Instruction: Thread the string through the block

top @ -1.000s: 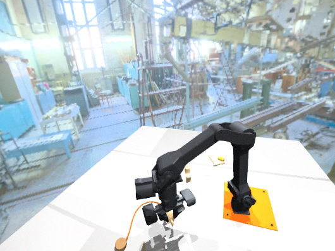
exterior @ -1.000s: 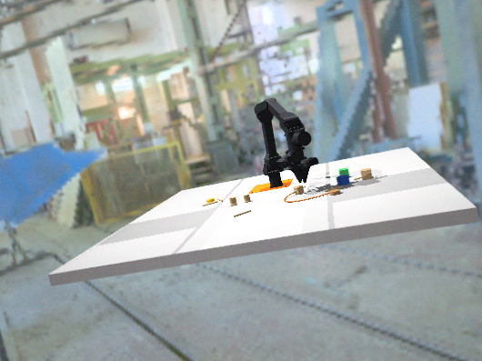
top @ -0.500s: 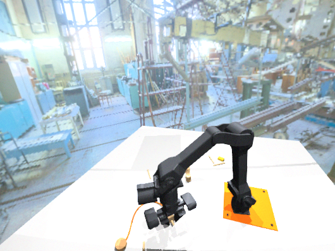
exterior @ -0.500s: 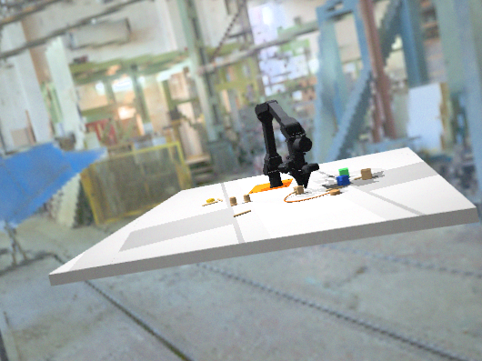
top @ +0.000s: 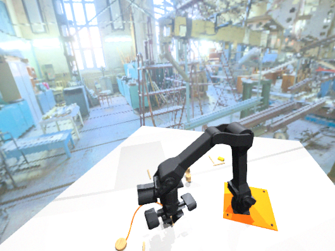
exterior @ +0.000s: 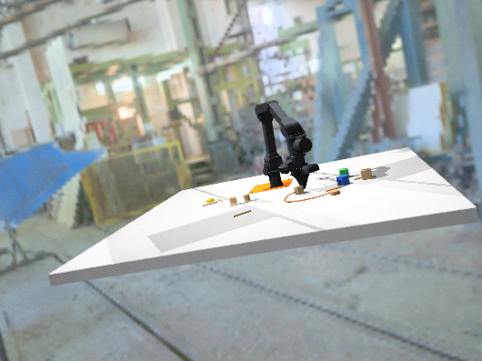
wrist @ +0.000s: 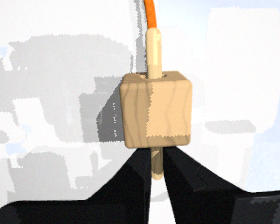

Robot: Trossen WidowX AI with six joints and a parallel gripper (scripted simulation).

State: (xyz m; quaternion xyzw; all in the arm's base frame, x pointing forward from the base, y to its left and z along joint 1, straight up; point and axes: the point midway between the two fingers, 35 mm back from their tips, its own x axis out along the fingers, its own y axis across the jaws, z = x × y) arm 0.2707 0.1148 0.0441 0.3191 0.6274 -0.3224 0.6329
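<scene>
The blue cube lies 20 mm ahead of my gripper tip, 160 mm to the left of it and 10 mm above it. Round my gripper tip: green cube: 120 mm behind, 190 mm to the left, 10 mm above; then round wooden button: 160 mm ahead, 110 mm to the left; then thin wooden stick: 20 mm ahead, 30 mm to the right.
</scene>
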